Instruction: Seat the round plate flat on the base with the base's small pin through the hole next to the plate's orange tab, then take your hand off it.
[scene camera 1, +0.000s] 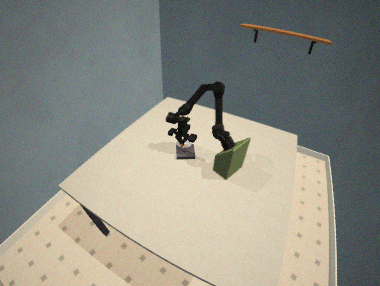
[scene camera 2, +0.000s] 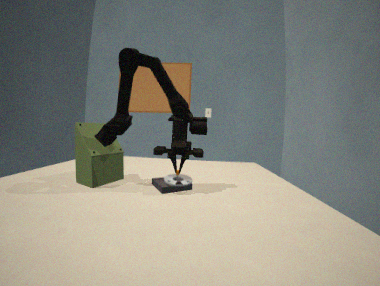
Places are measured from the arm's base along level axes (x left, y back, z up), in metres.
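Pixels of known places: gripper, fingertip midpoint: (scene camera 1: 182, 145) (scene camera 2: 177, 173); arm's base at its link origin: (scene camera 1: 230, 147) (scene camera 2: 103, 138).
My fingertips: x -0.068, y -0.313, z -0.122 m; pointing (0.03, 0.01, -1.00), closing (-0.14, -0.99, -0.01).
For each thing: its top centre in the pictures, then the offset to it from my fingertips. Level surfaces: height alone.
- round pale plate at its top centre: (scene camera 2: 178, 173) (scene camera 1: 183, 140) dx -0.037, dy +0.000, dz +0.010 m
- dark square base at its top centre: (scene camera 2: 171, 177) (scene camera 1: 185, 148) dx +0.007, dy +0.024, dz -0.018 m
- pale table at its surface level: dz -0.058 m
The round pale plate (scene camera 1: 188, 146) (scene camera 2: 169, 180) is roughly level at the top of the dark square base (scene camera 1: 185, 154) (scene camera 2: 160, 185). In scene camera 1 it covers the back part of the base; in scene camera 2 it reaches the base's right edge. Whether it touches the base or hangs just above it cannot be told. My gripper (scene camera 1: 182, 145) (scene camera 2: 177, 173) points down and is shut on the plate's small orange tab. The small pin and the hole beside the tab cannot be made out.
A green block-shaped stand (scene camera 1: 230, 162) (scene camera 2: 106, 169) is at the arm's foot, to the right of the base in scene camera 1 and to its left in scene camera 2. The pale table (scene camera 1: 150, 200) (scene camera 2: 200, 235) carries both.
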